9 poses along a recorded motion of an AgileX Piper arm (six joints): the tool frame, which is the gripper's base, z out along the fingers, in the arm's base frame.
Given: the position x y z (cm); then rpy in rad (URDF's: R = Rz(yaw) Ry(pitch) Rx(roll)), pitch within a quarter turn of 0, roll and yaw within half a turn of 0.
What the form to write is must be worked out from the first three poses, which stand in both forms.
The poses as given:
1: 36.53, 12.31, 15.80, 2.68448, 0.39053, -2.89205
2: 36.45, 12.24, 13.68, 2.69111, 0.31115, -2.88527
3: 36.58, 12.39, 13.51, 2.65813, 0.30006, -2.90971
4: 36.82, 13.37, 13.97, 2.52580, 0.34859, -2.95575
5: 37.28, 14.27, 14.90, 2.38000, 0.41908, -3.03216
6: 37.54, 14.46, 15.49, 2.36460, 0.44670, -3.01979
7: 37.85, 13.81, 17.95, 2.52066, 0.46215, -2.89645
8: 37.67, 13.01, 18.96, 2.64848, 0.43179, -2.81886
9: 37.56, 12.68, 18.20, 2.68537, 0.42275, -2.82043
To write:
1: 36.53, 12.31, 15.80, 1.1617, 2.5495, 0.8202
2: 36.45, 12.24, 13.68, 1.2628, 2.6002, 0.9346
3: 36.58, 12.39, 13.51, 1.2899, 2.5789, 0.9835
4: 36.82, 13.37, 13.97, 1.3069, 2.4453, 1.0092
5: 37.28, 14.27, 14.90, 1.2769, 2.2931, 0.9976
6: 37.54, 14.46, 15.49, 1.2787, 2.2693, 0.9715
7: 37.85, 13.81, 17.95, 1.2585, 2.3862, 0.8627
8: 37.67, 13.01, 18.96, 1.2319, 2.4981, 0.7989
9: 37.56, 12.68, 18.20, 1.1956, 2.5299, 0.7749
